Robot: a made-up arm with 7 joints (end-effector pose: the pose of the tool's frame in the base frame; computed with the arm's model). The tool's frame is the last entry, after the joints. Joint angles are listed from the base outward.
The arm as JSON. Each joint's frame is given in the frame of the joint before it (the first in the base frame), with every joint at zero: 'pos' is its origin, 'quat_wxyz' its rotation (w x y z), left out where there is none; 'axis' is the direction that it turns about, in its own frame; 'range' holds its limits. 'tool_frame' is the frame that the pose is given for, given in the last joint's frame.
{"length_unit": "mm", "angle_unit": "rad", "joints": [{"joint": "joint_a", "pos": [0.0, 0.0, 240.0], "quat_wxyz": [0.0, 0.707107, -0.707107, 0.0], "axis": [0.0, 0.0, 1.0], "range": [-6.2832, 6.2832]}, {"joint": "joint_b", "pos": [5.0, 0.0, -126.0], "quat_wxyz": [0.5, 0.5, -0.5, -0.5], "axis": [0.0, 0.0, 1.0], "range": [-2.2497, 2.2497]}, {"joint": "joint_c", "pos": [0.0, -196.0, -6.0], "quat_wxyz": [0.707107, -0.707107, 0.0, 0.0], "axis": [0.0, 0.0, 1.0], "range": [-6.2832, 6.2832]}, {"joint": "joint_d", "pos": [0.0, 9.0, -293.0], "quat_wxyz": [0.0, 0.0, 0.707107, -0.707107], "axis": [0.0, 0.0, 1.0], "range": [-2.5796, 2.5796]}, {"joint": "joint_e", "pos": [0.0, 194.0, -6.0], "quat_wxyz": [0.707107, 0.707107, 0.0, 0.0], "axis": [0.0, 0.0, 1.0], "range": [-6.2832, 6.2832]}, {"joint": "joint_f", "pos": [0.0, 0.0, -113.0], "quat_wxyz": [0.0, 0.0, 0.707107, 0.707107], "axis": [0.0, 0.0, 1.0], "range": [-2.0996, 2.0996]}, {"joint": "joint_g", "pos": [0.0, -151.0, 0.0], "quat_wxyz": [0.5, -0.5, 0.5, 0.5], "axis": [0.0, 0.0, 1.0], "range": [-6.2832, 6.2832]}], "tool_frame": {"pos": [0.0, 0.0, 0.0], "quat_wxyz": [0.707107, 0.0, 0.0, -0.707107]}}
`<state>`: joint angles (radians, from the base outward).
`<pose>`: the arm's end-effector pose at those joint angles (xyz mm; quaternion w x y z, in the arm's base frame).
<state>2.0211 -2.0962 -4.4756 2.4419 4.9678 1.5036 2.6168</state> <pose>-88.5 303.9 329.2 0.1002 0.4664 -0.8702 0.1235</pose>
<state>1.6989 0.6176 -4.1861 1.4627 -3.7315 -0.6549 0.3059</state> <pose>-414.4 -61.8 848.0 0.0832 0.5601 -0.2320 0.7909</pose>
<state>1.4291 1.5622 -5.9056 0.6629 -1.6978 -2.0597 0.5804</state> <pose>-110.3 -687.9 278.6 0.4428 -0.0639 0.8653 -0.2259</pose>
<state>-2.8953 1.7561 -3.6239 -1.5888 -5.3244 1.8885 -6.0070</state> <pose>-565.3 -92.5 94.4 0.0503 -0.8190 -0.2956 -0.4892</pose>
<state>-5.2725 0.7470 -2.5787 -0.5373 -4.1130 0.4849 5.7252</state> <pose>332.3 -695.0 811.9 0.6428 -0.6815 -0.0173 0.3494</pose>
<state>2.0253 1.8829 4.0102 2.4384 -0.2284 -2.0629 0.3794</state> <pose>7.2 -463.6 367.0 0.7681 -0.6231 -0.0777 -0.1255</pose>
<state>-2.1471 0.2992 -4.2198 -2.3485 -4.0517 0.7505 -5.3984</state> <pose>-258.4 -75.1 500.1 0.9077 -0.4007 0.0765 0.0983</pose>
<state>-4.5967 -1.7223 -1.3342 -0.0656 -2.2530 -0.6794 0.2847</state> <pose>105.4 914.1 320.3 0.2548 0.6393 0.5523 -0.4705</pose>
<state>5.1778 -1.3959 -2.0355 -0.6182 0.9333 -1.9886 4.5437</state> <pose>-67.5 -671.6 485.6 0.1637 0.4027 0.0656 -0.8982</pose>
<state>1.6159 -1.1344 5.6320 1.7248 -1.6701 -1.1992 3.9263</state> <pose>91.0 217.3 884.7 0.1371 0.4517 0.8023 0.3653</pose>
